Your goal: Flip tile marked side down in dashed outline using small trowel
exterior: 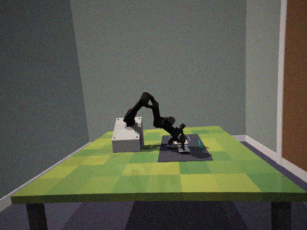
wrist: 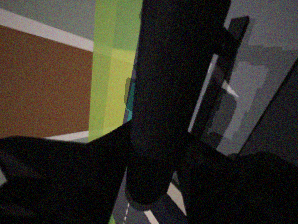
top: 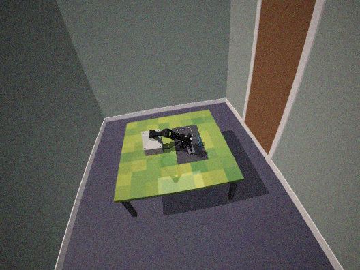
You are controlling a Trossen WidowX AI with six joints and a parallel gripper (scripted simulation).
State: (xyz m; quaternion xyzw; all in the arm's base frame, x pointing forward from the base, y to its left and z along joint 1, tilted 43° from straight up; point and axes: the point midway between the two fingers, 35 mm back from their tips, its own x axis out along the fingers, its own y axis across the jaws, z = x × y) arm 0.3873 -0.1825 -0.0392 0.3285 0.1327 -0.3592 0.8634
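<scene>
Now: gripper tip 2 cm past the dark mat, 9 cm to the right of it and 8 cm above it. The rest, counted from my gripper tip: cream tile: 3 cm behind, 15 cm to the left, 5 cm below; then teal trowel: 11 cm ahead, 6 cm to the left, 5 cm below.
</scene>
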